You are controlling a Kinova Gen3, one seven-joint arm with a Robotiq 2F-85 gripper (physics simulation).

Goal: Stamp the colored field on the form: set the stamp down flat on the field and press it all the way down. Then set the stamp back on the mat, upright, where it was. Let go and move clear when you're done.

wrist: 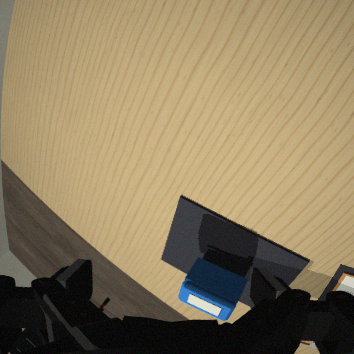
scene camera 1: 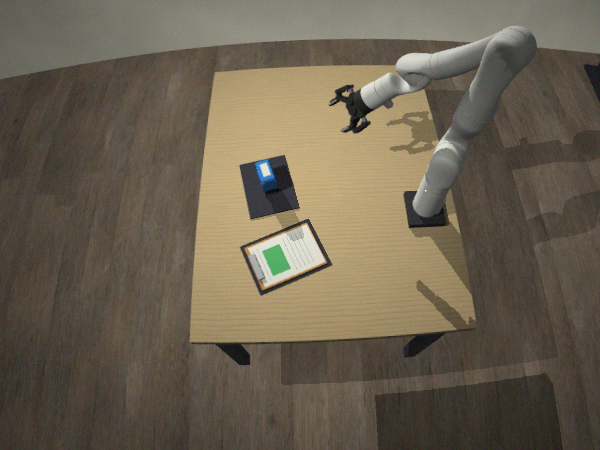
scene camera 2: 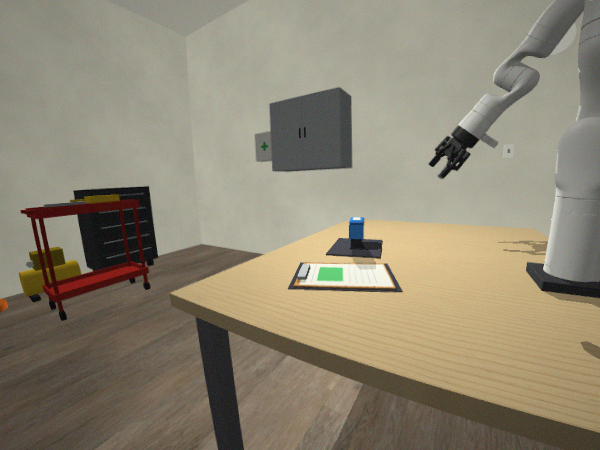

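Where they show: gripper, fingertip midpoint: (wrist: pixel 170 282) (scene camera 1: pixel 336 117) (scene camera 2: pixel 434 171); arm's base, link origin: (scene camera 1: pixel 425 205) (scene camera 2: pixel 568 273).
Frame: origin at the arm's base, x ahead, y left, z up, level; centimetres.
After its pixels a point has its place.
The blue stamp (scene camera 1: pixel 266 176) {y -3.9, x 54.3, z 8.2 cm} (scene camera 2: pixel 356 230) {y -2.6, x 53.4, z 4.8 cm} (wrist: pixel 216 279) {y -7.5, x 52.8, z 4.5 cm}, with a white label on top and a black base, stands upright on the dark mat (scene camera 1: pixel 257 206) {y 2.0, x 57.8, z -1.7 cm} (scene camera 2: pixel 339 248) {y -0.9, x 58.9, z -1.8 cm} (wrist: pixel 176 242) {y -15.2, x 59.4, z -1.7 cm}. The form (scene camera 1: pixel 311 250) {y 17.5, x 38.6, z -1.7 cm} (scene camera 2: pixel 382 280) {y 19.1, x 37.2, z -1.7 cm} lies on a clipboard beside the mat, and its green field (scene camera 1: pixel 276 260) {y 21.5, x 49.7, z -1.8 cm} (scene camera 2: pixel 330 274) {y 21.8, x 49.5, z -1.7 cm} is near the clip. No mark shows on the green. A corner of the form (wrist: pixel 346 284) {y 10.0, x 41.9, z -1.8 cm} shows in the wrist view. My gripper (scene camera 1: pixel 338 116) {y -16.8, x 32.1, z 23.7 cm} (scene camera 2: pixel 437 169) {y -16.8, x 32.1, z 23.7 cm} (wrist: pixel 170 282) {y -16.8, x 32.1, z 23.7 cm} is wide open and empty, high above the table and well apart from the stamp.
The wooden table (scene camera 1: pixel 365 280) {y 27.0, x 21.0, z -2.1 cm} (scene camera 2: pixel 440 340) {y 36.1, x 22.5, z -2.2 cm} (wrist: pixel 125 125) {y -33.7, x 46.7, z -2.2 cm} bears the arm's black base plate (scene camera 1: pixel 426 221) {y 6.1, x 0.1, z -0.1 cm} at its right side in scene camera 1. The clipboard's metal clip (scene camera 1: pixel 256 267) {y 24.6, x 55.8, z -1.0 cm} (scene camera 2: pixel 304 271) {y 25.1, x 55.1, z -1.0 cm} stands slightly raised. A red cart (scene camera 2: pixel 90 206) and a grey wall cabinet (scene camera 2: pixel 310 132) are beyond the table.
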